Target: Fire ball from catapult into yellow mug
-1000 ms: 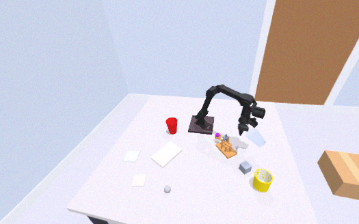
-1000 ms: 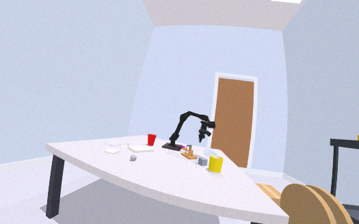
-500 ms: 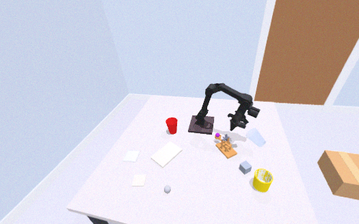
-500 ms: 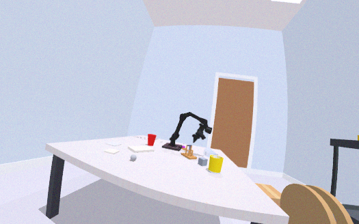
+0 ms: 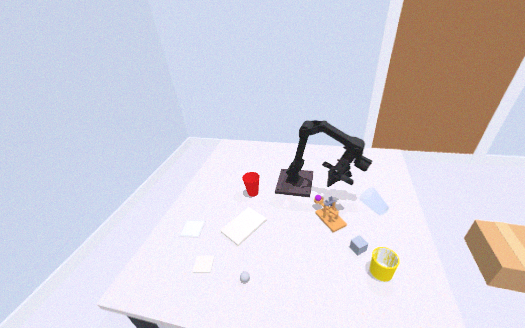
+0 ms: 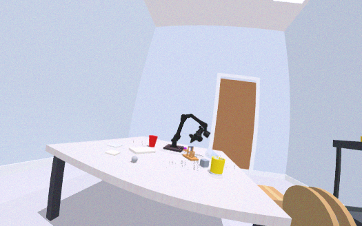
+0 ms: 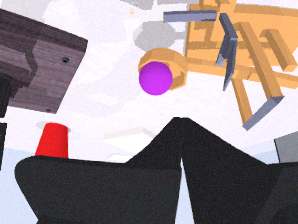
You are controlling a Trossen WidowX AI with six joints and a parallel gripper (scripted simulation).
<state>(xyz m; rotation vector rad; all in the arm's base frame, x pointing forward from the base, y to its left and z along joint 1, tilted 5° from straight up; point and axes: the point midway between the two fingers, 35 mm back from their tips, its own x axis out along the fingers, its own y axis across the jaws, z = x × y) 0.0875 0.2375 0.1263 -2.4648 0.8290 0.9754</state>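
The purple ball lies 3 cm ahead of my gripper tip, 4 cm to the right of it and 6 cm below it. Round my gripper tip: yellow mug (29 cm ahead, 29 cm to the left, 10 cm below); then wooden catapult (6 cm ahead, 2 cm to the left, 7 cm below); then grey cube (21 cm ahead, 19 cm to the left, 10 cm below).
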